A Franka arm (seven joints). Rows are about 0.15 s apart.
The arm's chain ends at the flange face. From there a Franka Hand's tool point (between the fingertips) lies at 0.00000 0.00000 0.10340 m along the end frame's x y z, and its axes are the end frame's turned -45 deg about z.
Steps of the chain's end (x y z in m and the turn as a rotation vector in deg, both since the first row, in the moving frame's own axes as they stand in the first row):
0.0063 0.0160 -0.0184 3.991 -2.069 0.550
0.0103 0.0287 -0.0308 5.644 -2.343 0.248
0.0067 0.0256 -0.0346 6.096 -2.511 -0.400
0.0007 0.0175 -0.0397 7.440 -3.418 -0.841
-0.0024 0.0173 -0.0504 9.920 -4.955 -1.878
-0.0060 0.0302 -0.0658 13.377 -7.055 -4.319
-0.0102 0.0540 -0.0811 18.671 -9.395 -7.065
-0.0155 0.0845 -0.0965 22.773 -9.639 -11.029
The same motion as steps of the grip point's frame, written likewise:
-0.0044 0.0081 -0.0187 4.285 1.359 0.550
-0.0088 0.0174 -0.0314 5.648 2.334 0.248
-0.0088 0.0119 -0.0353 6.086 2.535 -0.400
-0.0069 -0.0010 -0.0408 7.678 2.844 -0.841
-0.0079 -0.0084 -0.0523 10.518 3.511 -1.878
-0.0186 -0.0089 -0.0694 14.448 4.470 -4.319
-0.0360 -0.0047 -0.0879 19.846 6.559 -7.065
-0.0585 0.0074 -0.1060 22.919 9.287 -11.029

